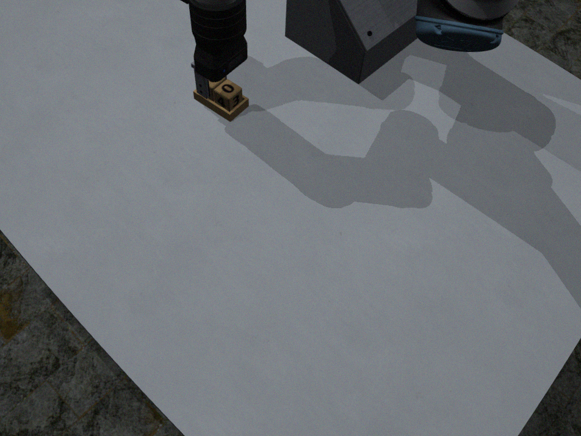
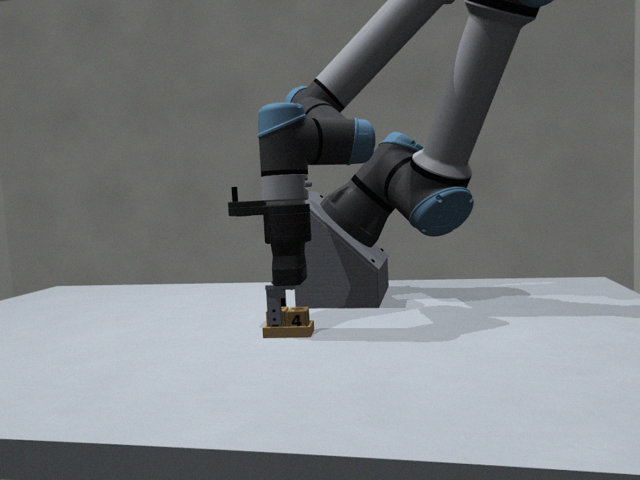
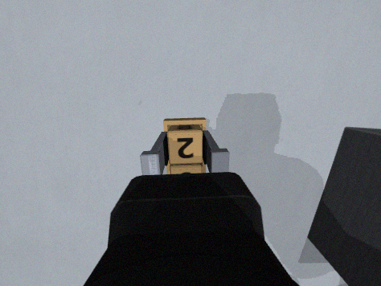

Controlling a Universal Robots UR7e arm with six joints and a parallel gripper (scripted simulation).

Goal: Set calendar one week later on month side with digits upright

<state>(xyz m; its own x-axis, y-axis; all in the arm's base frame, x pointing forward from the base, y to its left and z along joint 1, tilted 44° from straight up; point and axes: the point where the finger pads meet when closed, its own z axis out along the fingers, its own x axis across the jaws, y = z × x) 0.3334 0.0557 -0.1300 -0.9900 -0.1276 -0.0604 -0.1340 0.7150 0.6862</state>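
The wooden tray lies 3 cm below my hand and 2 cm to the left of it.
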